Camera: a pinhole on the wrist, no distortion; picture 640 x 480 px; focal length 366.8 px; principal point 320.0 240.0 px. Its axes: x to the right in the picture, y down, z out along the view. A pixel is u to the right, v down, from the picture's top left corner.
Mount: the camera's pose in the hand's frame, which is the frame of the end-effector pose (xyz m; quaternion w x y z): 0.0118 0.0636 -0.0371 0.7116 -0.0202 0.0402 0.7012
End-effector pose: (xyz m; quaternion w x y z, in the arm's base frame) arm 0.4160 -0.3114 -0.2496 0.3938 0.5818 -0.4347 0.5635
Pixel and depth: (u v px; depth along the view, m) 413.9 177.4 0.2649
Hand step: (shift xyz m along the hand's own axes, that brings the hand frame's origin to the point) 0.0656 0.1530 0.2197
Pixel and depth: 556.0 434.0 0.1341
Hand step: -0.0541 0.1621 0.0910
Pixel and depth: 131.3 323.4 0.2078
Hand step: -0.0309 -0.0245 0.1803
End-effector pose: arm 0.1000 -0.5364 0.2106 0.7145 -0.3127 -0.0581 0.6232
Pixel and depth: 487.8 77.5 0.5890
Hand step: 0.2933 0.3780 0.5193
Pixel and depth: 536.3 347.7 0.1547
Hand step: -0.0279 0.1684 0.1104
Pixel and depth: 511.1 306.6 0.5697
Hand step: -0.0711 0.4094 0.5078
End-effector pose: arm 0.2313 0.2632 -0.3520 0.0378 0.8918 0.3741 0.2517
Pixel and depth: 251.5 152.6 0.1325
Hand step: 0.0468 0.0497 0.0961
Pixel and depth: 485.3 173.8 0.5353
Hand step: 0.1271 0.3480 0.4727
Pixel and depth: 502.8 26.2 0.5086
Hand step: 0.3262 0.3547 0.4396
